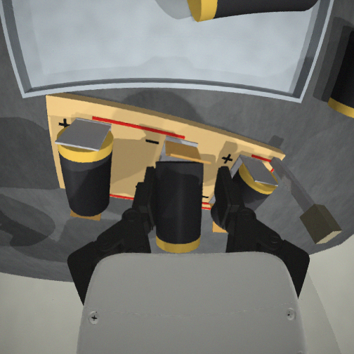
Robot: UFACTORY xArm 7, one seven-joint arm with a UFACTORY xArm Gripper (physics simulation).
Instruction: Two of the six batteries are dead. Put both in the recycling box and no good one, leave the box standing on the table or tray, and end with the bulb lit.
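Observation:
A tan battery holder lies across the middle. A black battery with a yellow band sits in its left slot, yellow end at the top clip. Another battery sits slanted in the right slot, partly behind a finger. A third battery lies at the middle slot, yellow end toward me, its far end by the metal clip. My gripper is open around this third battery, with a visible gap at the right finger. More batteries show at the top and right edge. The bulb does not show.
A pale walled tray spans the top, just beyond the holder; whether it is the recycling box I cannot tell. A grey lever with an olive block sticks out at the holder's right end, near the right finger.

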